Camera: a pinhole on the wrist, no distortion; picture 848 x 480 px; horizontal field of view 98.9 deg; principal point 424.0 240.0 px. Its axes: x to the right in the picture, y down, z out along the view. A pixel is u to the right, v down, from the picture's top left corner.
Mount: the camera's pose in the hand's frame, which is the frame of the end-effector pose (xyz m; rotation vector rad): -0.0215 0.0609 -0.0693 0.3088 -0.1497 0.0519
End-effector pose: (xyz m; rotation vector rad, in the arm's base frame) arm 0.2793 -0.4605 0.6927 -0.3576 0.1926 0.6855
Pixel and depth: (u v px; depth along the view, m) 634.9 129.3 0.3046
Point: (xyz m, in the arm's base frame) 0.4563 -0.3916 0.8887
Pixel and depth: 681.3 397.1 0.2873
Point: 0.3311 -0.2114 0.8787
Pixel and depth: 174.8 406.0 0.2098
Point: 0.0806 -0.4653 0.8530
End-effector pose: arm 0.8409 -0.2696 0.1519 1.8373 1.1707 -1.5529
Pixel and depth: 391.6 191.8 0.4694
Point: 0.5279 -0.5059 0.2053
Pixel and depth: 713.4 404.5 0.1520
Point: 0.8468 -0.3810 0.0401
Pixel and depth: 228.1 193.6 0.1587
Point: 0.7992 -0.3516 0.2585
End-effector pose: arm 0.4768 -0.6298 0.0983 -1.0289 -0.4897 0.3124
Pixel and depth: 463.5 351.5 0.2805
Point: 0.3259 -0.4526 0.1343
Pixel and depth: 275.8 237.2 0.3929
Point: 0.1343 -0.5693 0.2166
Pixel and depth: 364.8 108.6 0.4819
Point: 0.1834 -0.5894 0.4197
